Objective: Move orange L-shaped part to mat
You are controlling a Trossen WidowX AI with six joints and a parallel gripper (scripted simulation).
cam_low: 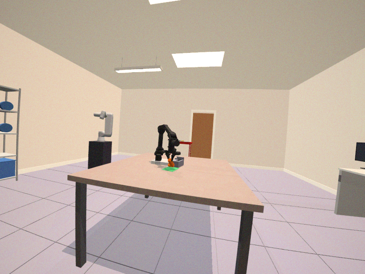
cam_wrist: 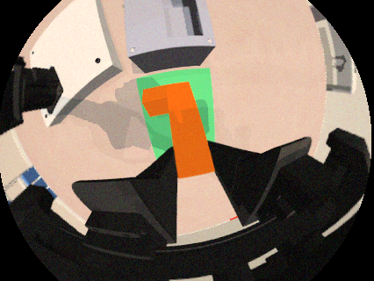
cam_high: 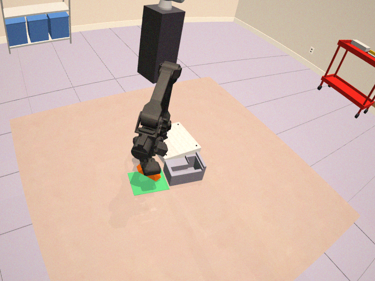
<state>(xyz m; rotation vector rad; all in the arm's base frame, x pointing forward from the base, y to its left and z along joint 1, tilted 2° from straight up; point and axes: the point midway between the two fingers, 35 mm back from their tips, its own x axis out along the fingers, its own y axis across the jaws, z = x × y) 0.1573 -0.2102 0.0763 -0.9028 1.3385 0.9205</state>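
My gripper tip is 9 cm above the green mat, 2 cm to the right of it and 1 cm short of it. The rest, counted from my gripper tip: orange L-shaped part: 3 cm to the left, 3 cm below.
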